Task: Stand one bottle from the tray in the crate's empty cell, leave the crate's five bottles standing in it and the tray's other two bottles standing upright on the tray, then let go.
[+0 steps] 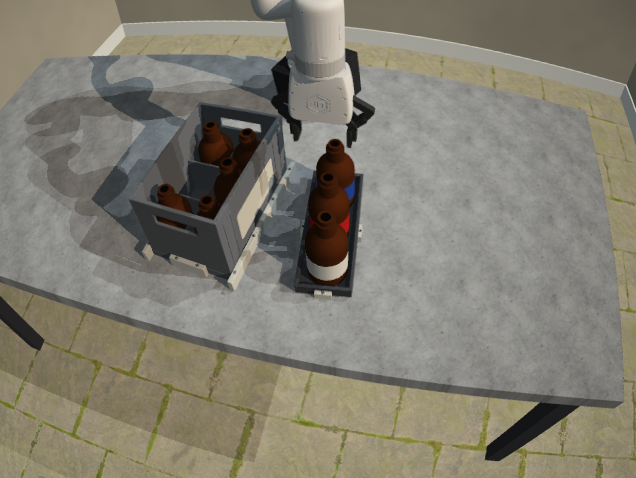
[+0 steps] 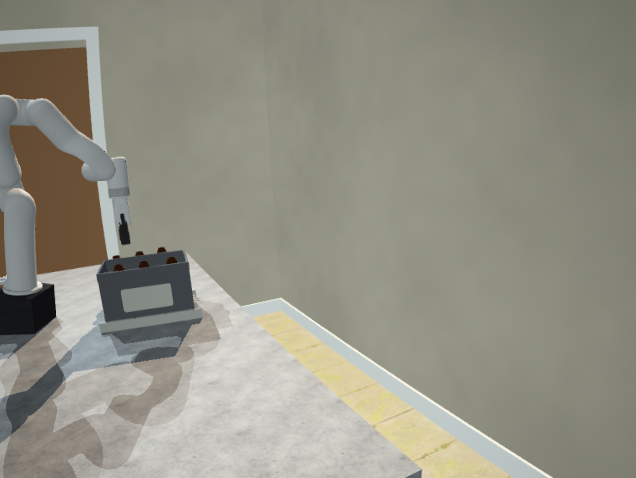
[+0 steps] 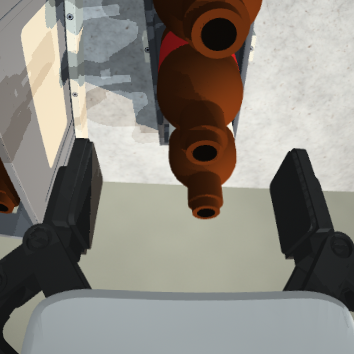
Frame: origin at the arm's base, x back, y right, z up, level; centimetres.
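Where they show: gripper, fingertip midpoint: (image 1: pixel 323 139) (image 2: pixel 125 242) (image 3: pixel 190 161); arm's base, link origin: (image 2: pixel 22 288).
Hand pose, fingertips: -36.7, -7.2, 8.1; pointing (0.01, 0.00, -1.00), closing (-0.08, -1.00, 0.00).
Observation:
Things, the pixels of their top centre, and the offset from my fingertips, as dx, dy, dz. "*": a spot on its surface instead. Level surfaces: height alone.
- grey crate, top centre: (image 1: pixel 205 154) (image 2: pixel 143 261) -2.3, +21.3, -3.1
- blue-labelled bottle, top centre: (image 3: pixel 218 34) (image 1: pixel 335 143) +3.9, -1.4, -4.6
- red-labelled bottle, top centre: (image 3: pixel 204 153) (image 1: pixel 328 177) -4.7, -1.2, -4.6
- white-labelled bottle, top centre: (image 3: pixel 205 212) (image 1: pixel 325 216) -13.2, -1.8, -4.6
- tray, surface spot: (image 1: pixel 322 294) * -19.0, -1.7, -19.1
- grey table, surface height: dz -20.6
The grey crate (image 1: pixel 179 239) (image 2: pixel 112 300) (image 3: pixel 15 120) holds five upright brown bottles; the middle cell of its left row (image 1: pixel 202 179) is empty. Three bottles stand upright in the black tray (image 1: pixel 308 288) (image 3: pixel 154 75): the blue-labelled bottle (image 1: pixel 335 167) (image 3: pixel 218 34) at the back, the red-labelled bottle (image 1: pixel 328 203) (image 3: pixel 200 90) in the middle, the white-labelled bottle (image 1: pixel 326 246) (image 3: pixel 205 212) in front. My gripper (image 1: pixel 323 141) (image 2: pixel 124 243) (image 3: pixel 190 161) is open and empty, pointing down, close behind and above the blue-labelled bottle's mouth. Lower parts of the crate's bottles are hidden.
Pale blocks edge the crate (image 1: pixel 189 265) and the tray (image 1: pixel 322 294) on the grey table (image 1: pixel 462 231) (image 2: pixel 267 411). The crate's tall wall stands left of the tray across a narrow gap. The arm's black base (image 2: pixel 25 310) stands at the table's far side.

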